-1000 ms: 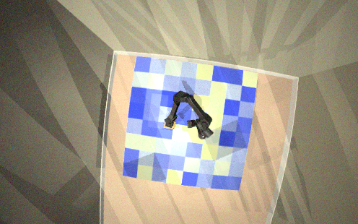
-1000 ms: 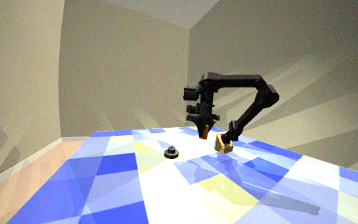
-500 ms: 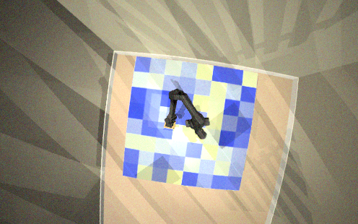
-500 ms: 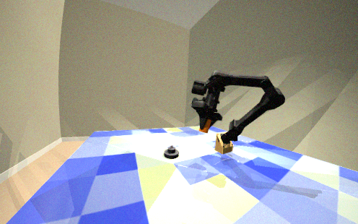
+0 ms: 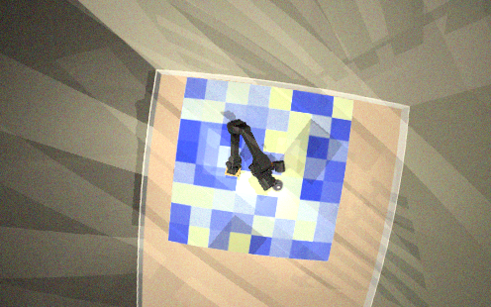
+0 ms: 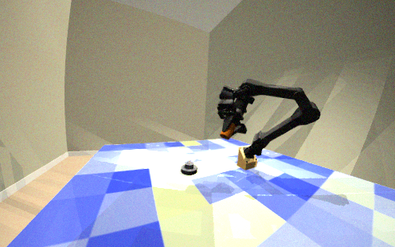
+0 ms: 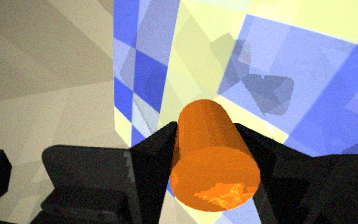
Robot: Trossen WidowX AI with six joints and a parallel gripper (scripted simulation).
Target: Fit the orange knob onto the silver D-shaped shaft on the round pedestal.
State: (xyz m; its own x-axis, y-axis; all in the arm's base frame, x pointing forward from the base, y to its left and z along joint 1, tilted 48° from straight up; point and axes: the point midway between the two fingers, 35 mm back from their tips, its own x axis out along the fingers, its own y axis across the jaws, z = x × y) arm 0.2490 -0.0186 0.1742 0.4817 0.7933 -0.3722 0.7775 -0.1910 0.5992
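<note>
Right now my gripper tip is 3 cm below the orange knob, 2 cm past it and 1 cm to the left of it. Round my gripper tip: round dark pedestal: 19 cm below, 15 cm to the right, 9 cm ahead.
</note>
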